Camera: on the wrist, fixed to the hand. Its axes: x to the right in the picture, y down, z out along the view.
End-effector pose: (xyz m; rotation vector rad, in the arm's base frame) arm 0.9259 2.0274 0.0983 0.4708 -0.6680 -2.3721
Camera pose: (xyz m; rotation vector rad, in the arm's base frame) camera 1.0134 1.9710 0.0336 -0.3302 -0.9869 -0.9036
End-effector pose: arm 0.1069 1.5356 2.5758 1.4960 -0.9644 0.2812
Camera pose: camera 0.1071 1.6512 2.6164 0.7328 -2.2892 1.2727
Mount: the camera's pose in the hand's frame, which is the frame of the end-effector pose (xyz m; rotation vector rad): -0.0178 0.0427 -0.1135 0.2639 -0.3506 1.5211
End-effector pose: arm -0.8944 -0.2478 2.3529 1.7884 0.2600 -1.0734
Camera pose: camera -0.8170 -0.1694 2.4066 1.3582 -1.3086 -0.2359
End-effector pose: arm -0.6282 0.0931 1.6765 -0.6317 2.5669 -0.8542
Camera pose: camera -0.6787 0.1861 1.7383 1.0573 1.7559 -0.3900
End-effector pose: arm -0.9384 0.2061 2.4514 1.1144 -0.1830 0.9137
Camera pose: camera -1.0142 0.2965 2.4182 1.2964 -1.3533 2.0906
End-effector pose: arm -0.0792 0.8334 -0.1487 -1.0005 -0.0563 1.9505
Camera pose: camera -0.0295 0.7574 -0.2310 0.3456 -0.8025 -2.6487
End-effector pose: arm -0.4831 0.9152 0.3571 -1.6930 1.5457 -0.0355
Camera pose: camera -0.5818 0.8732 0.4163 -0.0154 2.0170 0.7449
